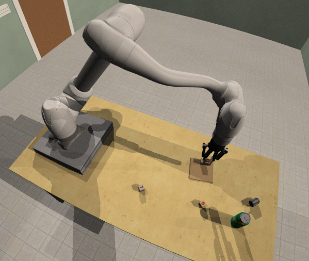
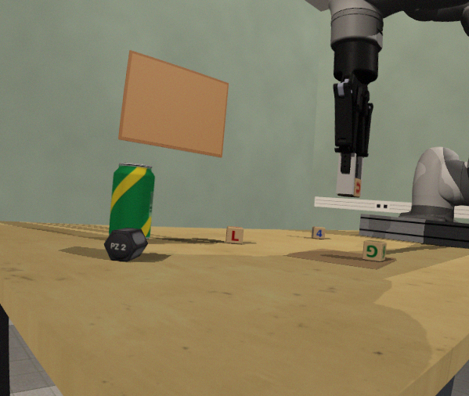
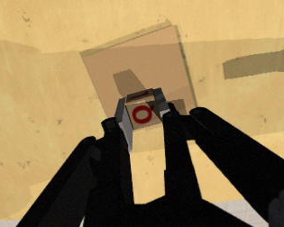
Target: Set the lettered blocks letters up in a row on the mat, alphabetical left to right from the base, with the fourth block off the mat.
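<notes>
Right now my hand is 130 mm above the brown mat. Round my hand: yellow can 300 mm ahead, 180 mm to the right, 70 mm below; then T block 290 mm to the right, 240 mm behind, 120 mm below.
</notes>
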